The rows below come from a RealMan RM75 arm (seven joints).
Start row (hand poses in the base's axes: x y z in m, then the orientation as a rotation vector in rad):
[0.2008, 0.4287, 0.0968, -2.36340, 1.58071, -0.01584]
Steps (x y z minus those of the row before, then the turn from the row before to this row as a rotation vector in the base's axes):
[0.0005, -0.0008, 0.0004, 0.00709, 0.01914, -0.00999]
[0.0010, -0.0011, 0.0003, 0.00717, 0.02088, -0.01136]
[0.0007, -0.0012, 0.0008, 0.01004, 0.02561, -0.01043]
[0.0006, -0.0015, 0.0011, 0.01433, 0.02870, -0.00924]
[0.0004, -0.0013, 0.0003, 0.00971, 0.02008, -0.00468]
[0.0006, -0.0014, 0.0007, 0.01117, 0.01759, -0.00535]
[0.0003, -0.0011, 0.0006, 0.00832, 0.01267, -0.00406]
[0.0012, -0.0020, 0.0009, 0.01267, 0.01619, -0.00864]
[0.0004, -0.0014, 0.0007, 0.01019, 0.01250, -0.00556]
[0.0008, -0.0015, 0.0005, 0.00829, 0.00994, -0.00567]
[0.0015, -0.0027, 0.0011, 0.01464, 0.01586, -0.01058]
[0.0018, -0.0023, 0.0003, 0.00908, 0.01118, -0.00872]
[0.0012, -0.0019, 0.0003, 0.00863, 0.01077, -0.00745]
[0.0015, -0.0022, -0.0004, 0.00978, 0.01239, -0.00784]
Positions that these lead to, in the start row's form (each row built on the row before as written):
[0.2013, 0.4279, 0.0972, -2.35713, 1.59869, 0.01026]
[0.2023, 0.4268, 0.0975, -2.35001, 1.61890, 0.03827]
[0.2030, 0.4256, 0.0983, -2.34276, 1.63888, 0.07446]
[0.2036, 0.4241, 0.0994, -2.33382, 1.65684, 0.11808]
[0.2040, 0.4228, 0.0997, -2.32896, 1.66727, 0.14876]
[0.2046, 0.4214, 0.1004, -2.32143, 1.67646, 0.17753]
[0.2049, 0.4203, 0.1010, -2.31547, 1.68308, 0.19843]
[0.2061, 0.4183, 0.1019, -2.30312, 1.69428, 0.22604]
[0.2065, 0.4169, 0.1026, -2.29412, 1.70135, 0.24788]
[0.2073, 0.4154, 0.1031, -2.28559, 1.70817, 0.26511]
[0.2088, 0.4127, 0.1042, -2.26936, 1.71982, 0.29335]
[0.2106, 0.4104, 0.1045, -2.25746, 1.72991, 0.31196]
[0.2118, 0.4085, 0.1048, -2.24683, 1.73856, 0.32997]
[0.2133, 0.4063, 0.1044, -2.23525, 1.74769, 0.35069]

